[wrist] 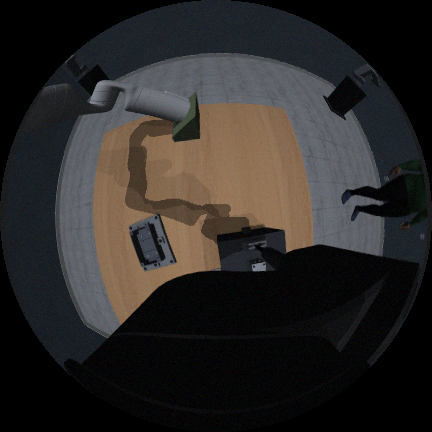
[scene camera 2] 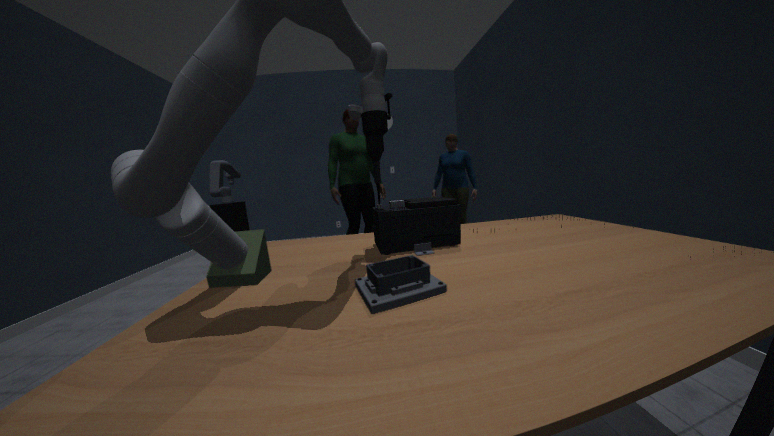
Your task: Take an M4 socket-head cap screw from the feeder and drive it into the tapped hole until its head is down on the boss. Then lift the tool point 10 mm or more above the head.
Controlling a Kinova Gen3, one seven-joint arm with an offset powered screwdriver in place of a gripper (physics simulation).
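Observation:
The black feeder stands on the table. My gripper, a dark screwdriver, points down with its thin tip at the feeder's top, by the left end in the scene view. Whether the tip touches the feeder or bears a screw is too small and dark to tell. The grey base plate carries a dark open-topped rectangular housing. It lies apart from the tool, nearer the scene camera than the feeder. The tapped hole and boss cannot be told apart at this size.
A small grey bracket lies between feeder and plate. The arm's base stands on a green block on the wooden table. People in green and blue stand beyond the table.

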